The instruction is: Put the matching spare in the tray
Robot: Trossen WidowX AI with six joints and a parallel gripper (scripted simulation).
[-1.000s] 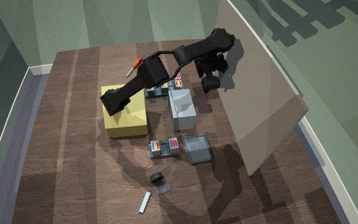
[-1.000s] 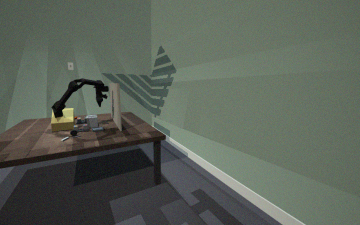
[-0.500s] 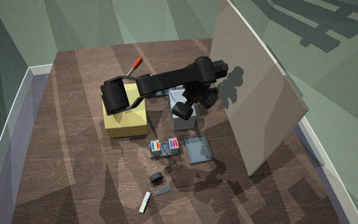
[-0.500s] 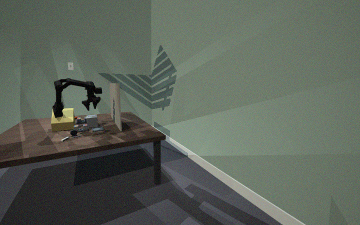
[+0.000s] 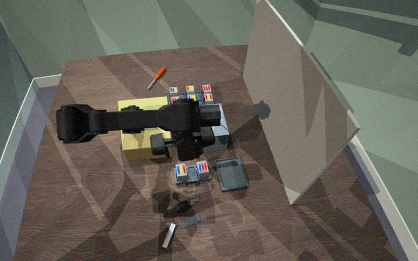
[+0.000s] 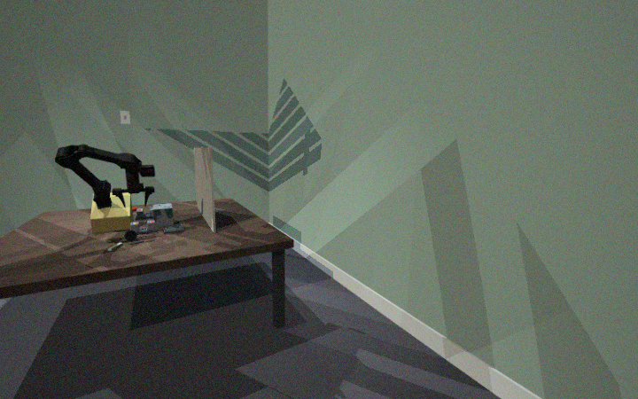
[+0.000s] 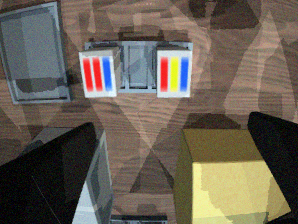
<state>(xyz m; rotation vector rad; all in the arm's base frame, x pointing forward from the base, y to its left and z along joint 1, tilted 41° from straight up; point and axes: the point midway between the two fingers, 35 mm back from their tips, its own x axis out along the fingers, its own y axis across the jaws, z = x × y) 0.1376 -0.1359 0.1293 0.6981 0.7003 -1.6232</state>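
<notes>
Now: the grey spare block 100 mm below my gripper tip, 10 mm to the right of it and 10 mm behind it. From my gripper tip the other things lie so: grey holder (130 mm below, 20 mm ahead, 10 mm to the right); then beige panel (390 mm ahead, 110 mm to the left, 80 mm above); then grey tray (160 mm ahead, 140 mm below, 50 mm to the right).
</notes>
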